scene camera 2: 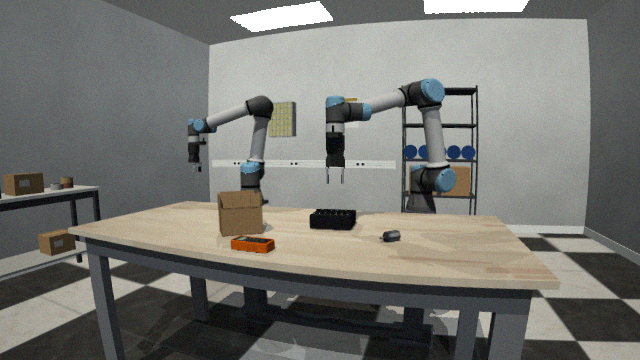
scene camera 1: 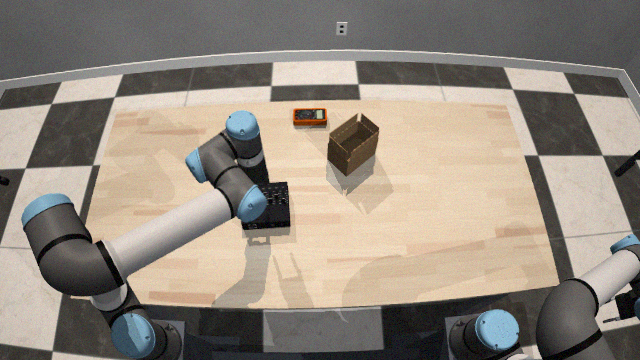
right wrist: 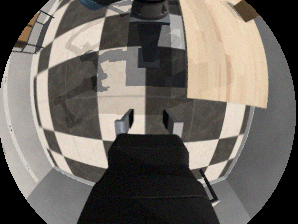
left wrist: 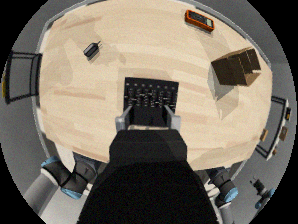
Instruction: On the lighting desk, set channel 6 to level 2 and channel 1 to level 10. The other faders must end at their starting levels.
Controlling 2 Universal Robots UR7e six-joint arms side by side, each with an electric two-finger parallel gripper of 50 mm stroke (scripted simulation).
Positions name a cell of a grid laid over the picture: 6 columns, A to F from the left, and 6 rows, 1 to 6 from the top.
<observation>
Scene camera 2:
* cardboard box: C4
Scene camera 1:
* cardboard box: D3
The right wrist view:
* right gripper: C4
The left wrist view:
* left gripper: C3
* cardboard box: E2
</observation>
